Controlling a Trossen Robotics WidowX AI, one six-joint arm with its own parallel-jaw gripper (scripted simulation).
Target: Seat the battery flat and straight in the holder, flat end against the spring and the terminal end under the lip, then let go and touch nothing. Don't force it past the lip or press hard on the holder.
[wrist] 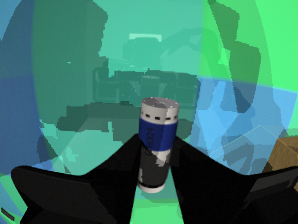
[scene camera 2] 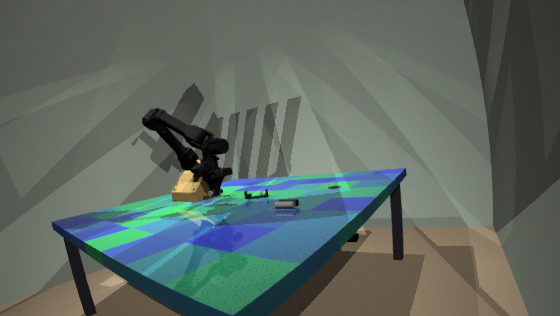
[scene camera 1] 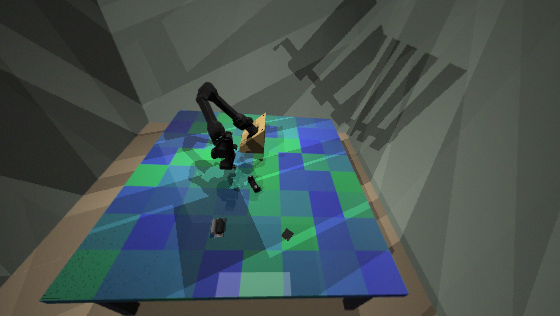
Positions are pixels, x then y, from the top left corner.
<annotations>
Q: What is my gripper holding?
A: A battery.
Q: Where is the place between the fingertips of my gripper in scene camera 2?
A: At 215,194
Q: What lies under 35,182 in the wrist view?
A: My gripper.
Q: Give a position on a battery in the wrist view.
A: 158,117
</annotations>
